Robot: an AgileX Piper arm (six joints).
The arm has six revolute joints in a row. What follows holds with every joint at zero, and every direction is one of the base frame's. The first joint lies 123.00 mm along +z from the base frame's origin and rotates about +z. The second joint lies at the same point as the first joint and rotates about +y. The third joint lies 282.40 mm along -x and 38.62 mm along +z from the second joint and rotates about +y. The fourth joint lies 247.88 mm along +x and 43.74 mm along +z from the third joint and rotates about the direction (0.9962, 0, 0.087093). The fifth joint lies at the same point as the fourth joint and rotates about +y. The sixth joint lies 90.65 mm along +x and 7.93 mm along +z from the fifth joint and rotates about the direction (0.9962, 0, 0.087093). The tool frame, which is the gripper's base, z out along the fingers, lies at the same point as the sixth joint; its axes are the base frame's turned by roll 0.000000, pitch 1.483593 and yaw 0.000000 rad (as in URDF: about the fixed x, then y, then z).
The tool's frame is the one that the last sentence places.
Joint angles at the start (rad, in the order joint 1, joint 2, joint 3, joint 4, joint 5, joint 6): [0.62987, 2.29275, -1.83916, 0.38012, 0.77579, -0.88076]
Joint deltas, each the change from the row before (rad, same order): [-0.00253, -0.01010, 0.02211, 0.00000, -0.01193, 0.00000]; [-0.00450, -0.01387, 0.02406, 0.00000, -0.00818, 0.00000]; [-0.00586, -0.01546, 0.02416, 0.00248, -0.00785, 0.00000]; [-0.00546, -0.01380, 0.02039, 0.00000, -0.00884, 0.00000]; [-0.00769, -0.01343, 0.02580, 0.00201, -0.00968, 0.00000]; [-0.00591, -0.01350, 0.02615, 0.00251, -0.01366, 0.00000]
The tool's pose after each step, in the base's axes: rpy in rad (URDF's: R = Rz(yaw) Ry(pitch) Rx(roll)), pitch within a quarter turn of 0, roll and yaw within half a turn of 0; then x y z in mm. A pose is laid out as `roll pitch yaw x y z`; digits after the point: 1 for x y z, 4 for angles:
-3.0676 0.5235 -1.8327 386.5 309.1 160.8
-3.0684 0.5208 -1.8405 385.1 305.1 161.2
-3.0705 0.5204 -1.8510 384.0 300.7 162.3
-3.0682 0.5209 -1.8584 383.2 296.7 163.6
-3.0710 0.5185 -1.8715 382.4 291.4 163.3
-3.0711 0.5186 -1.8833 381.3 286.9 163.0

